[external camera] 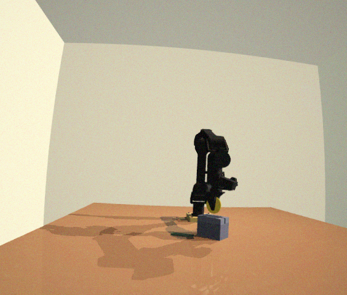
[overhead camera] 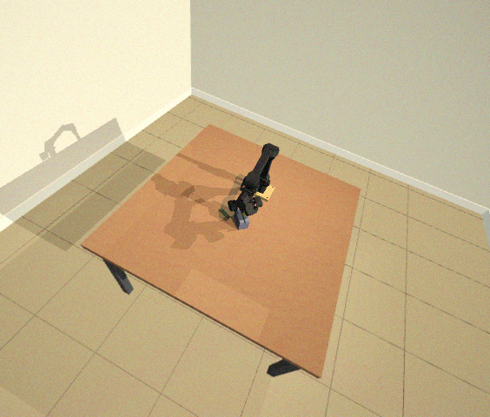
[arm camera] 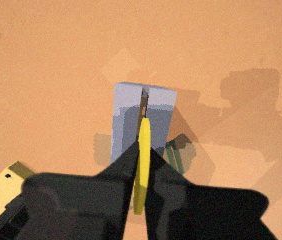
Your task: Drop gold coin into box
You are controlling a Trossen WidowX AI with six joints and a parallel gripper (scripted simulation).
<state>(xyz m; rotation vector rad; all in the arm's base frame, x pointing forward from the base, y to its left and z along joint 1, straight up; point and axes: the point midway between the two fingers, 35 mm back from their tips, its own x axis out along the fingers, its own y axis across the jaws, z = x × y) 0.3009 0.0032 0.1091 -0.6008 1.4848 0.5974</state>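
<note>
My gripper tip is now 20 mm below the gold coin.
</note>
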